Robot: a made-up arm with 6 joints. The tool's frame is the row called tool.
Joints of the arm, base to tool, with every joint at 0 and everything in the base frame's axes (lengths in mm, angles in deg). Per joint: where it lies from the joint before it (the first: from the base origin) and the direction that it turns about. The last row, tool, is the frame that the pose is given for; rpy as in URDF.
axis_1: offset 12.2 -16.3 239.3 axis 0 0 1
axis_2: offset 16 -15.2 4 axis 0.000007 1 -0.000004
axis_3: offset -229.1 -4.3 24.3 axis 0.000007 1 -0.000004
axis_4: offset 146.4 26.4 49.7 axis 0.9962 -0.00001 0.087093
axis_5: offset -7.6 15.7 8.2 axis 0.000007 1 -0.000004
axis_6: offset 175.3 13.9 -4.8 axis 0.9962 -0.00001 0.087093
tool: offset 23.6 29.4 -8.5 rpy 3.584 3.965 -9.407
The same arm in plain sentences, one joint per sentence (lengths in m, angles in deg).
The arm has six revolute joints in a row. What follows holds with every joint at zero, and every direction is one of the base frame's. The first joint lies 0.0122 m along +x and 0.0163 m along -y and 0.2393 m along +z from the base frame's origin and turns about +z. The second joint lies 0.0160 m along +x and 0.0152 m along -y and 0.0040 m along +z from the first joint and turns about +y. The third joint lies 0.2291 m along -x and 0.0043 m along -y and 0.0243 m along +z from the second joint and turns about +y. The fourth joint lies 0.1464 m along +x and 0.0264 m along +y and 0.0497 m along +z from the third joint and turns about the direction (0.9962, 0, 0.0871). The fifth joint lies 0.0076 m along -x and 0.0157 m along +y and 0.0082 m along +z from the fourth joint and turns about +y. The sixth joint lies 0.1753 m along +x and 0.0139 m along +y and 0.0048 m along -z from the fifth joint and turns about the direction (0.9962, 0, 0.0871). The tool frame, which is the frame that the pose is given for, lies 0.0236 m along +x and 0.0294 m along +y and 0.0085 m along -z from the sixth joint; its axes are the base frame's turned by roll 3.58, pitch 3.96 and yaw -9.41 deg (as in URDF: about the fixed x, then y, then z).
